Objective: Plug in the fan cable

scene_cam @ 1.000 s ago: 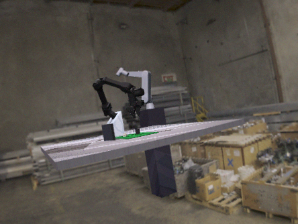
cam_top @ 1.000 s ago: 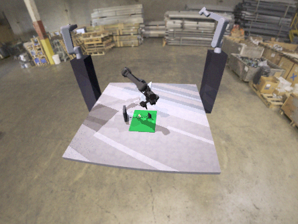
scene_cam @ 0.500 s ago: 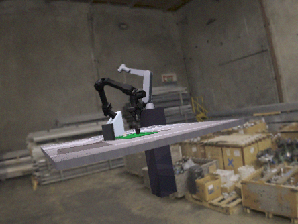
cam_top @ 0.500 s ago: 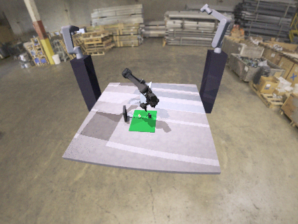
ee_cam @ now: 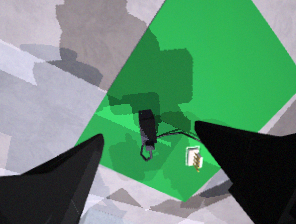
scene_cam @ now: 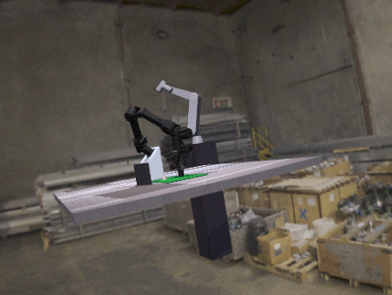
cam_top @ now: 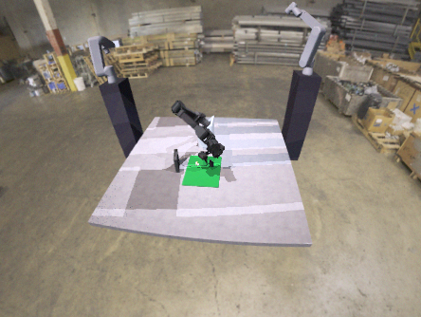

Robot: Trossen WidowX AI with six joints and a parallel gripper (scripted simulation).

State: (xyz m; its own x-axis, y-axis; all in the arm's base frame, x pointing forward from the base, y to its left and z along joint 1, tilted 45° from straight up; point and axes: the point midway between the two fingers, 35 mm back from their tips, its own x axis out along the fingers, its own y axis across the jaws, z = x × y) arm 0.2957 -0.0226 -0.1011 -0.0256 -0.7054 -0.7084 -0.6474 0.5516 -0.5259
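My gripper tip is now 40 mm above the dark grey plug, 10 mm to the left of it and 10 mm past it. From my gripper tip the other things lie so: green board 70 mm below, 60 mm to the right, 40 mm ahead; black fan 240 mm to the right, 10 mm ahead; white fan header 110 mm to the right, 60 mm below, 20 mm behind.
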